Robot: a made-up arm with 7 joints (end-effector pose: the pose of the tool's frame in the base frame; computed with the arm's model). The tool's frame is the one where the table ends. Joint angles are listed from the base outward.
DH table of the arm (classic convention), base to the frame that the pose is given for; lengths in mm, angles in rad. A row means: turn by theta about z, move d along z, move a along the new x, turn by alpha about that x. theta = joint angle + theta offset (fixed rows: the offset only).
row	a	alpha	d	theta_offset
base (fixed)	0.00	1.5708	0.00	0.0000
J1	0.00	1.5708	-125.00	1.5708
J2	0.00	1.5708	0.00	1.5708
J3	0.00	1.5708	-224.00	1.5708
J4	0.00	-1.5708	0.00	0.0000
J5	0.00	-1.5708	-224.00	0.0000
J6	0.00	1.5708	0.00	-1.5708
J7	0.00	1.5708	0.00	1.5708
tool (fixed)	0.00	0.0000	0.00	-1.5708
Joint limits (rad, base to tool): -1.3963..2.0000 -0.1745..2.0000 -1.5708..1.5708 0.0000..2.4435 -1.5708..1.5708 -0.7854..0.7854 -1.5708..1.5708
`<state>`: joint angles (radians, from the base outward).
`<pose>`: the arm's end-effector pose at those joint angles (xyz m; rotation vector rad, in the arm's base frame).
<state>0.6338 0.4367 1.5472 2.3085 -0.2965 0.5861 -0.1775</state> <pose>0.0010 0.3062 0.0052 1.7425 -1.6125 1.7480</pose>
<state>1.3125 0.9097 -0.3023 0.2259 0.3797 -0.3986 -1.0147</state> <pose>0.2862 0.4650 -0.0261 1.5332 -1.5719 1.3879</pose>
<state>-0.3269 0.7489 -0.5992 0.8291 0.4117 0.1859 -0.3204</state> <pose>0.0205 0.3123 -0.3642 0.5915 -0.1802 -0.4248</pose>
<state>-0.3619 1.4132 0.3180 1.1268 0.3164 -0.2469 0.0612</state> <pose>0.1840 0.4512 -0.0566 0.9838 -1.2056 -0.7077</pose>
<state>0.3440 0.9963 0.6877 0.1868 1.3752 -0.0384 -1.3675</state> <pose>0.1042 0.5122 -0.1955 0.8655 0.0705 2.5660</pose>
